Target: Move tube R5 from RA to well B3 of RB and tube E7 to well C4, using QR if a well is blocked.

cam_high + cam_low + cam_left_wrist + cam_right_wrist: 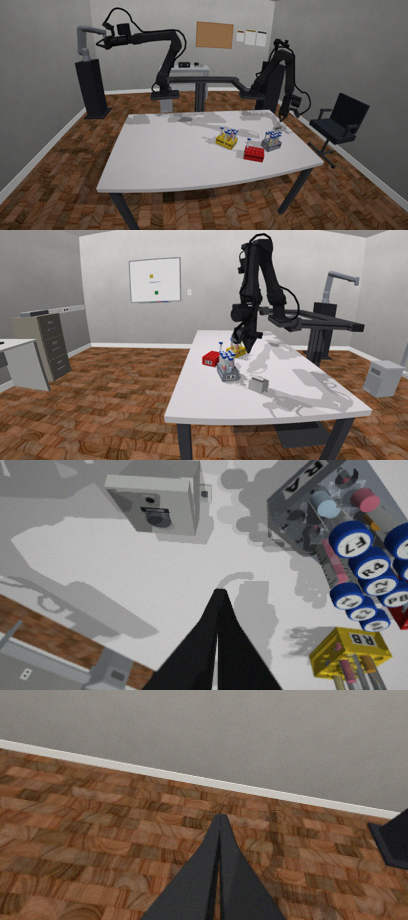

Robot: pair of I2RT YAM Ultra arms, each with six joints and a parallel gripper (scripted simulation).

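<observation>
The grey button box lies 60 mm behind my left hand, 30 mm to the left of it and 120 mm below it. Also, from my left hand: red rack QR (170 mm ahead, 270 mm to the right, 140 mm below); then grey rack RA (90 mm ahead, 90 mm to the right, 140 mm below); then yellow rack RB (10 mm ahead, 420 mm to the right, 140 mm below).
</observation>
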